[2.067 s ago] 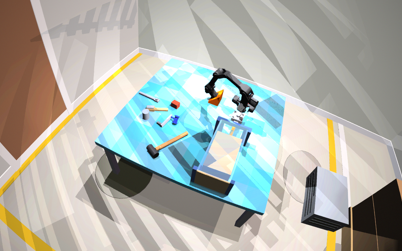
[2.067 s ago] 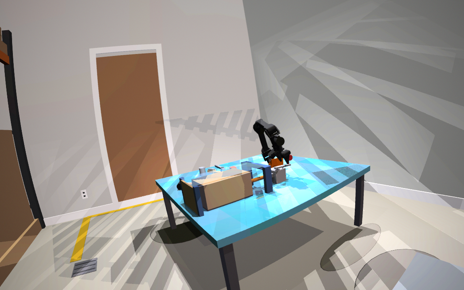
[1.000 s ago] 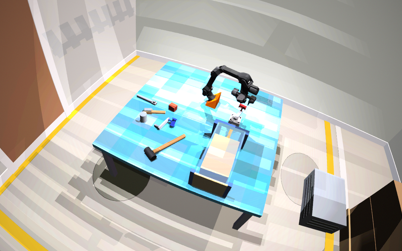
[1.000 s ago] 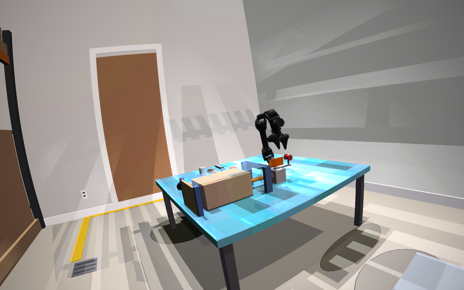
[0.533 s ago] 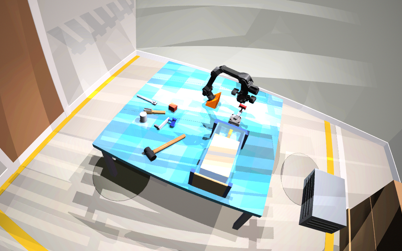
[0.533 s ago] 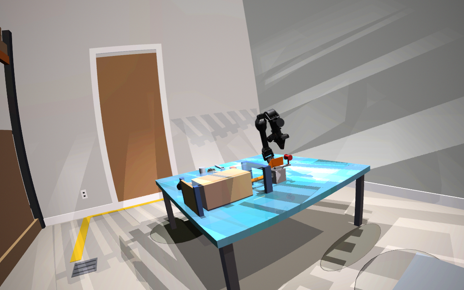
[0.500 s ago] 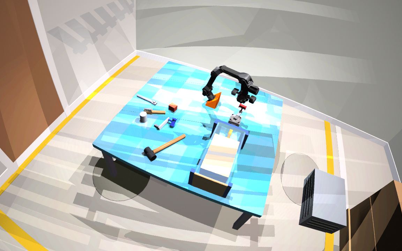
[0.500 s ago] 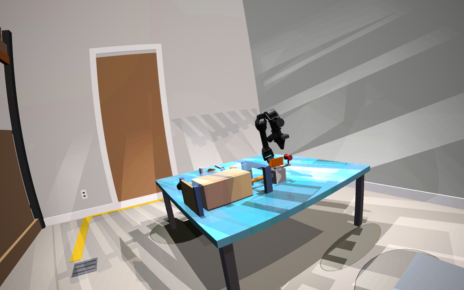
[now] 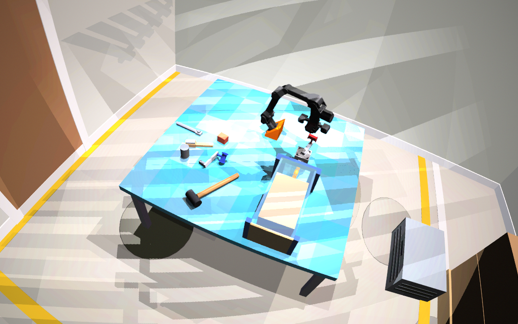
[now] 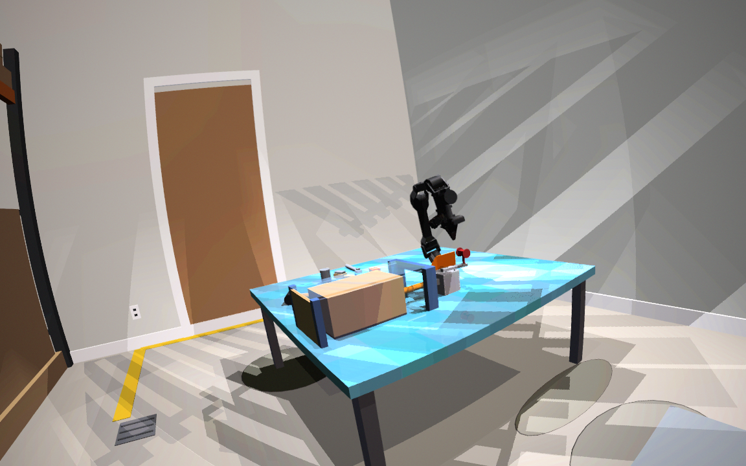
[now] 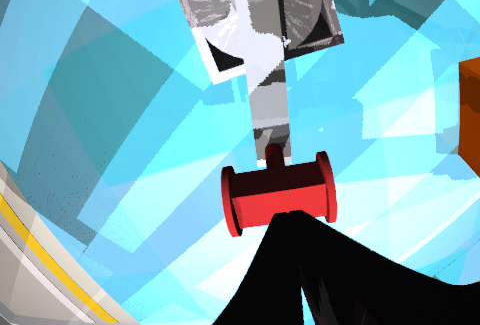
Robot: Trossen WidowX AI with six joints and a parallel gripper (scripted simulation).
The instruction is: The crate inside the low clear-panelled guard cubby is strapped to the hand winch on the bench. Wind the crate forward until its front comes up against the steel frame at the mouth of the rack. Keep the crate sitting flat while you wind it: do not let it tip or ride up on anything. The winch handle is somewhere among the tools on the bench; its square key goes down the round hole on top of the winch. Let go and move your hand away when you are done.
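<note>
Right now the red knob is 4 cm behind my gripper tip, 1 cm to the left of it and 8 cm below it. The rest, counted from my gripper tip: clear-panelled cubby 46 cm ahead, 3 cm to the right, 10 cm below; then grey winch 4 cm ahead, 2 cm to the right, 18 cm below; then winch handle 11 cm below.
</note>
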